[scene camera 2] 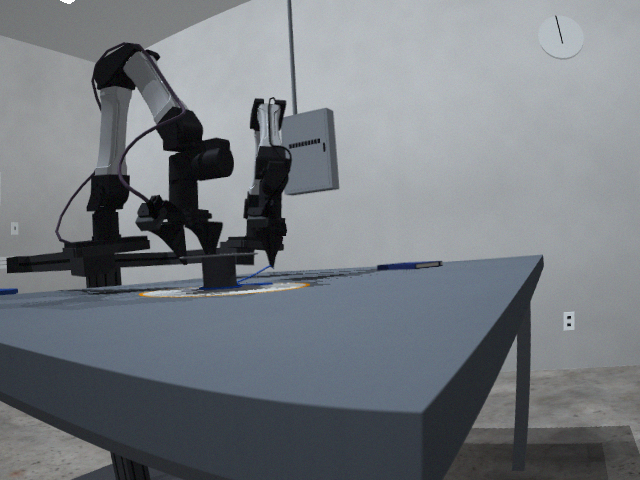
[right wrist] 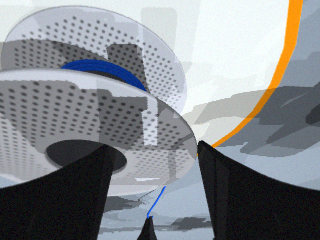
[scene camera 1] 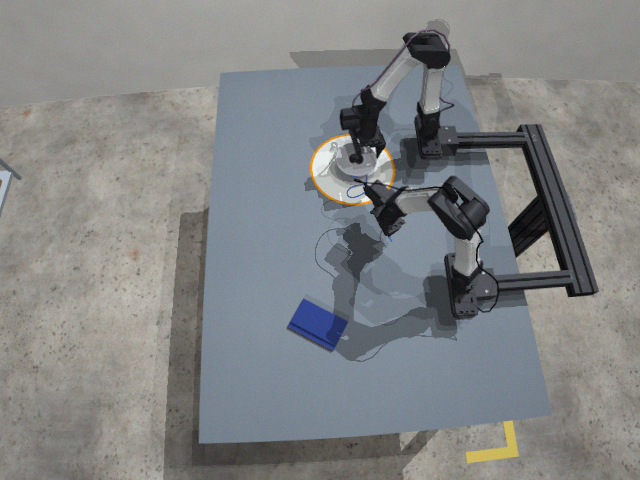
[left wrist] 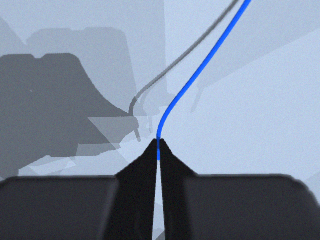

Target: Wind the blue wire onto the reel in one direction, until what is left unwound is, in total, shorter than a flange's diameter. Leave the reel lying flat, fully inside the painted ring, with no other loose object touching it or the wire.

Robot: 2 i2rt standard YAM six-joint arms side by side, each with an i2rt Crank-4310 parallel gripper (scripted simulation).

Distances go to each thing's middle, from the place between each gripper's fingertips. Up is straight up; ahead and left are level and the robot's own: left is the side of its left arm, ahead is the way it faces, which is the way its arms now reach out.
Labels:
I see the perforated reel point(right wrist: 77, 112) 50 mm ahead of my right hand point(scene camera 2: 198, 264), 20 mm below it and 10 mm to the left of it. The rest, counted from my right hand: blue book point(scene camera 1: 321, 326) (600 mm to the left, 230 mm ahead, 50 mm below).
I see my left gripper point(scene camera 2: 271, 267) 300 mm to the left of the perforated reel, 80 mm short of it and 10 mm above it. The rest, counted from my left hand: blue book 290 mm to the left, 260 mm ahead, 30 mm below.

